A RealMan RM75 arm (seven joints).
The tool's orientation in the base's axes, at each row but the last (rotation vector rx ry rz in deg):
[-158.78 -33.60 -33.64]
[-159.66 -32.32 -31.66]
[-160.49 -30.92 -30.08]
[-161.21 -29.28 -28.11]
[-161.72 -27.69 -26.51]
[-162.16 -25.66 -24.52]
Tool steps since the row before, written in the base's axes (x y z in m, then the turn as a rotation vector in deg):
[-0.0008 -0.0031 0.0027 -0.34 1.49 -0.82]
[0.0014 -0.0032 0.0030 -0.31 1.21 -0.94]
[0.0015 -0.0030 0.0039 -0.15 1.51 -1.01]
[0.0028 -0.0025 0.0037 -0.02 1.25 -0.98]
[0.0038 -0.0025 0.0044 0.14 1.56 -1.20]
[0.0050 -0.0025 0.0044 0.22 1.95 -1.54]
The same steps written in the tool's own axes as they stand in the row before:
[-0.0005 0.0020 -0.0036 -0.14 -1.34 1.09]
[0.0014 0.0030 -0.0032 -0.26 -1.06 1.12]
[0.0019 0.0027 -0.0040 -0.05 -1.26 1.32]
[0.0031 0.0027 -0.0033 0.00 -0.98 1.25]
[0.0042 0.0029 -0.0038 0.15 -1.16 1.59]
[0.0053 0.0031 -0.0035 0.22 -1.43 2.03]

